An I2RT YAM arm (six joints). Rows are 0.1 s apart.
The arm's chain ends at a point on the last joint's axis. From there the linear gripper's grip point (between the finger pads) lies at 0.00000 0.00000 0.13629 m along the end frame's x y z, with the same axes.
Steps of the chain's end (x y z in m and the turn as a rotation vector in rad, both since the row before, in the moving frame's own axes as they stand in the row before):
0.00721, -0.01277, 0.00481, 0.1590, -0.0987, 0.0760
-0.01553, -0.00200, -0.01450, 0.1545, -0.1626, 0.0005
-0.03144, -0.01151, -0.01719, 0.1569, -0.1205, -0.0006
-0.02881, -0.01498, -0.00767, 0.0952, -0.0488, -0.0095
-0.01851, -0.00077, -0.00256, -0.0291, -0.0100, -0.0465
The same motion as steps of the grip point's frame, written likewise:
-0.00533, -0.03480, 0.00243, 0.1590, -0.0987, 0.0760
-0.03750, -0.02289, -0.01791, 0.1545, -0.1626, 0.0005
-0.04776, -0.03275, -0.01985, 0.1569, -0.1205, -0.0006
-0.03551, -0.02790, -0.00845, 0.0952, -0.0488, -0.0095
-0.01978, 0.00323, -0.00262, -0.0291, -0.0100, -0.0465

